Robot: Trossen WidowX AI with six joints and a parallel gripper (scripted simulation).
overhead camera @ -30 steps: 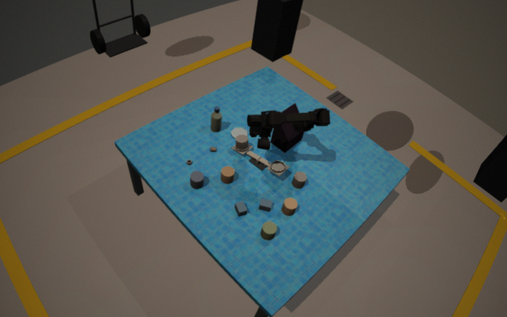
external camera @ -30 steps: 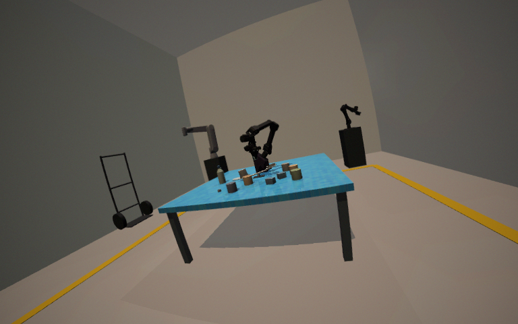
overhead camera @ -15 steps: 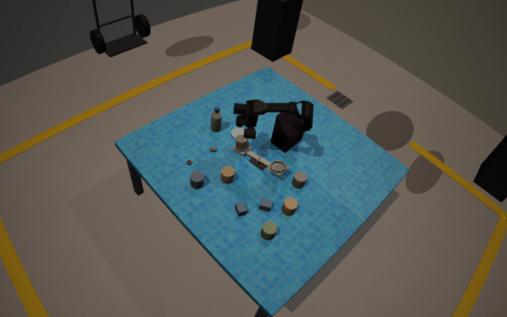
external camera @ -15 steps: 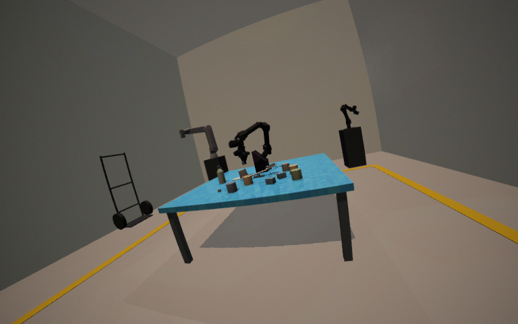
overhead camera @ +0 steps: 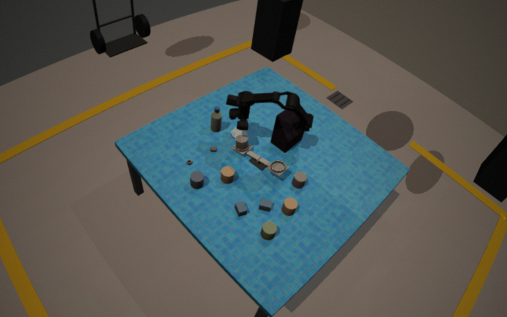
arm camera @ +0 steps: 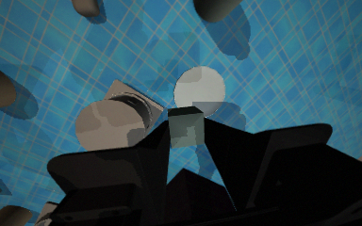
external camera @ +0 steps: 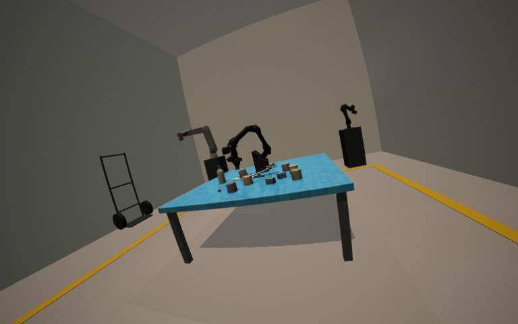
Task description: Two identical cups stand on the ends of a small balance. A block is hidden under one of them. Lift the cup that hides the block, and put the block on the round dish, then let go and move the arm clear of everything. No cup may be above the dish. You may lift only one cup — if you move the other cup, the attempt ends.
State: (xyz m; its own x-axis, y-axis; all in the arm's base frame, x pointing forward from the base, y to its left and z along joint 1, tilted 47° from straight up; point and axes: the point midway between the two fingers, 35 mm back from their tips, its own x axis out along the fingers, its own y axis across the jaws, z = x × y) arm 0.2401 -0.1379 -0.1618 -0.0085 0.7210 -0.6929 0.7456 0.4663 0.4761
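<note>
Right now my gripper tip is 30 mm past the pale round dish, 40 mm to the left of it and 100 mm above it. The rest, counted from my gripper tip: dark grey cylinder: 420 mm ahead, 80 mm to the left, 60 mm below; small pale green block: 10 mm above; small balance: 50 mm ahead, 200 mm to the left, 80 mm below.
</note>
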